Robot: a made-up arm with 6 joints. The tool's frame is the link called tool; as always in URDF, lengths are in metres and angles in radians. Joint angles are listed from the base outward.
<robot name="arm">
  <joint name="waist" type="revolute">
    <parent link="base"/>
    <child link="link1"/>
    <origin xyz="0.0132 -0.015 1.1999" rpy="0 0 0"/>
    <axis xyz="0 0 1"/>
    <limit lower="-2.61" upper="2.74"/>
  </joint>
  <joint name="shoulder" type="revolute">
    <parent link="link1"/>
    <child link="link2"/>
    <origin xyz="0.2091 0.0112 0.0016" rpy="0 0 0"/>
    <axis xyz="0 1 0"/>
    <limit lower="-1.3" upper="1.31"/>
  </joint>
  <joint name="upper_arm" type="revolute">
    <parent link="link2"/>
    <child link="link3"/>
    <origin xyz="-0.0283 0.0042 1.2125" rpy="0 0 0"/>
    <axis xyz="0 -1 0"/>
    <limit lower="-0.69" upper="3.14"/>
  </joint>
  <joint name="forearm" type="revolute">
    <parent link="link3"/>
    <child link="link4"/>
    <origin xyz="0.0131 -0.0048 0.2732" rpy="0 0 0"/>
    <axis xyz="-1 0 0"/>
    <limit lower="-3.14" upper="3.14"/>
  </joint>
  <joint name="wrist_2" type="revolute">
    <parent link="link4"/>
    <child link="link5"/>
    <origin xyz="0.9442 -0.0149 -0.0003" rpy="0 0 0"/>
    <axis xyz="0 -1 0"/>
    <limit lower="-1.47" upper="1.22"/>
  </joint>
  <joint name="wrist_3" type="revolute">
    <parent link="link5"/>
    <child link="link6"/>
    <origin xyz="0.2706 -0.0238 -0.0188" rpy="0 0 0"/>
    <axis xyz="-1 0 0"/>
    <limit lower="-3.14" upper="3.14"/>
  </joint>
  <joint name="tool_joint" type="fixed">
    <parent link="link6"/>
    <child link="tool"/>
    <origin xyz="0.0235 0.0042 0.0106" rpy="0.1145 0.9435 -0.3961"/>
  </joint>
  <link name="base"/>
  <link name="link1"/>
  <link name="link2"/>
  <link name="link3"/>
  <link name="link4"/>
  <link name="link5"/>
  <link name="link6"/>
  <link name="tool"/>
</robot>
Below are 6 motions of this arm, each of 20 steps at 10 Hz.
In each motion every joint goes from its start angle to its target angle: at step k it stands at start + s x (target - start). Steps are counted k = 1, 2, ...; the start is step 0. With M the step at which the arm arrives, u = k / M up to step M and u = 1 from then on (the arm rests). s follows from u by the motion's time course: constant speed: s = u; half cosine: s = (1 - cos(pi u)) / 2; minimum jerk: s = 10 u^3 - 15 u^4 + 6 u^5.
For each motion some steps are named. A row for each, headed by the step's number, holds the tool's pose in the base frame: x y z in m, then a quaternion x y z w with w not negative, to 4 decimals.
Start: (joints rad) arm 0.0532 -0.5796 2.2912 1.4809 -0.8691 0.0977
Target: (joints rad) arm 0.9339 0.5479 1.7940 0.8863 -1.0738 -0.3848
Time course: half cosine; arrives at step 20
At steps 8, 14, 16, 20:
8: -0.8234 -0.5747 3.0590 0.5275 -0.1665 -0.4044 0.7283
14: 0.4446 0.0785 3.4631 0.3175 0.1777 -0.1788 0.9141
16: 0.6656 0.3910 3.4164 0.2517 0.2651 -0.1221 0.9228
20: 0.8030 0.6874 3.3291 0.1908 0.3384 -0.0773 0.9182

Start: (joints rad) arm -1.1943 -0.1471 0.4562 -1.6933 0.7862 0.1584
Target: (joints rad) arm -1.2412 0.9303 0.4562 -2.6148 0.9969 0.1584
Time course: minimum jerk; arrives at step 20
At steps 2, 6, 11, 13, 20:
2: 0.1585 -0.8875 3.2317 0.6855 -0.4488 -0.1781 0.5449
6: 0.2759 -1.1981 3.0658 0.7525 -0.4337 -0.1919 0.4569
11: 0.5260 -1.8551 2.3495 0.8656 -0.4086 -0.2402 0.1615
13: 0.5896 -2.0097 1.9929 0.8758 -0.4047 -0.2613 0.0310
20: 0.6428 -2.1106 1.4778 -0.8549 0.4041 0.2889 0.1498

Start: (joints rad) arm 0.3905 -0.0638 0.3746 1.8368 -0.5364 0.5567
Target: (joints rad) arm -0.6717 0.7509 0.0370 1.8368 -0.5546 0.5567
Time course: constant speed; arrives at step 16
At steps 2, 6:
2: 1.2849 0.1781 3.0927 -0.6093 0.0116 -0.6770 0.4127
6: 1.6846 -0.1666 2.7375 -0.6992 0.1393 -0.6327 0.3022

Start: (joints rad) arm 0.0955 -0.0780 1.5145 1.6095 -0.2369 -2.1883
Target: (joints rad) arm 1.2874 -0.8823 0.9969 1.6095 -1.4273 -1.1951
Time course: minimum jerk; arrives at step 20
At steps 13, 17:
13: -0.3883 -1.1390 3.0722 0.7615 0.0766 0.1250 0.6313
17: -0.1370 -1.3767 2.8248 0.7538 0.2642 0.0920 0.5945

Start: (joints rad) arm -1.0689 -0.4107 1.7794 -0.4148 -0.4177 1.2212
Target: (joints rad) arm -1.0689 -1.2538 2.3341 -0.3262 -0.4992 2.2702
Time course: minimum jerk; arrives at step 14
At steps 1, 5, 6, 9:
1: -0.4930 0.9923 3.2095 -0.1954 -0.4712 -0.7186 0.4727
5: -0.7151 1.3963 2.7601 -0.2163 -0.5916 -0.7238 0.2818
6: -0.8003 1.5502 2.4941 -0.2066 -0.6414 -0.7165 0.1804
9: -0.9378 1.7930 1.5500 0.0915 0.7402 0.6520 0.1362

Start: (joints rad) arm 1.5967 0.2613 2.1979 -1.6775 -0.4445 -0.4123
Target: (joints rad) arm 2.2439 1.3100 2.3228 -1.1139 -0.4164 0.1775
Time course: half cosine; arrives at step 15
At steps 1, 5, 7, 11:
1: -0.1290 -0.1683 3.4338 -0.0035 -0.1519 -0.9783 0.1407
5: -0.1994 0.3491 3.4441 -0.0490 -0.2283 -0.9676 0.0958
7: -0.3745 0.7393 3.3535 -0.0543 -0.2896 -0.9545 0.0466
11: -0.9442 1.2708 2.9379 -0.0168 0.3742 0.9248 0.0668

